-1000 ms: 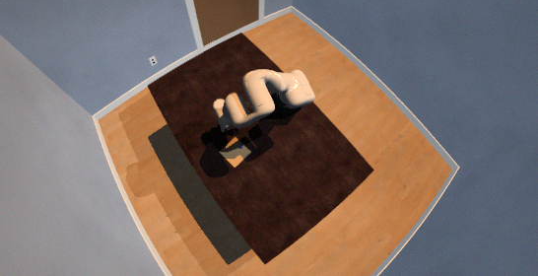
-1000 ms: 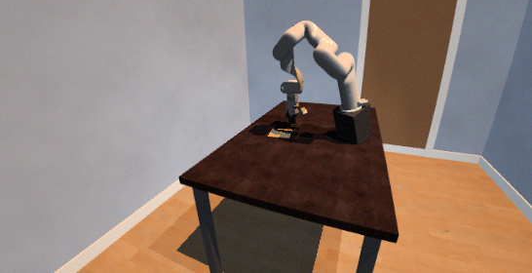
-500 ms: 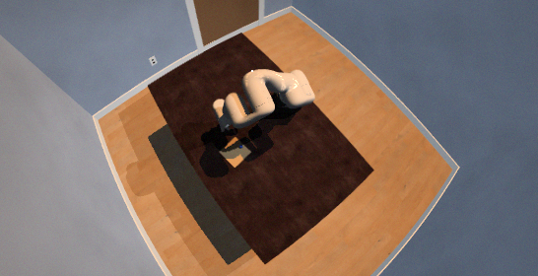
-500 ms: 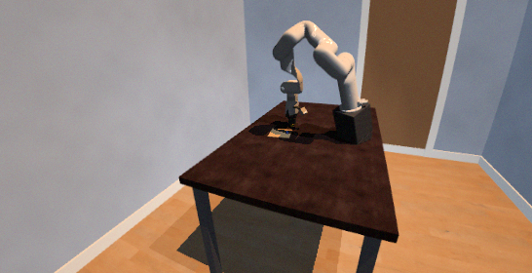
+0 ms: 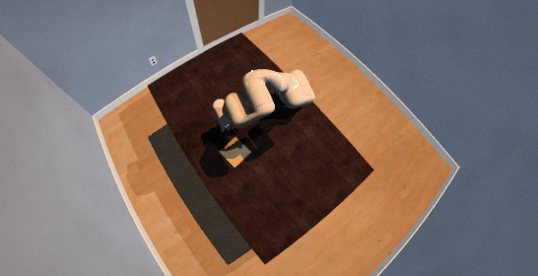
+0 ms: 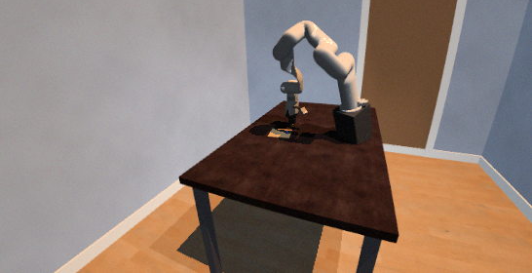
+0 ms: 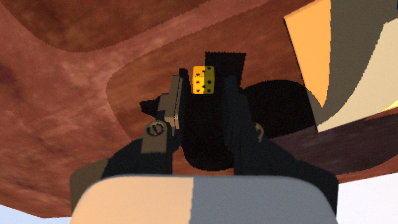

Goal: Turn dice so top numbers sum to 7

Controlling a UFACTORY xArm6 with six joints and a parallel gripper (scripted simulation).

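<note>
The yellow die is 3 cm below my hand. From my hand the other things lie so: mat (4 cm ahead, 15 cm to the left, 4 cm below); then blue die (1 cm behind, 14 cm to the left, 3 cm below); then black die (6 cm behind, 13 cm to the left, 3 cm below).
</note>
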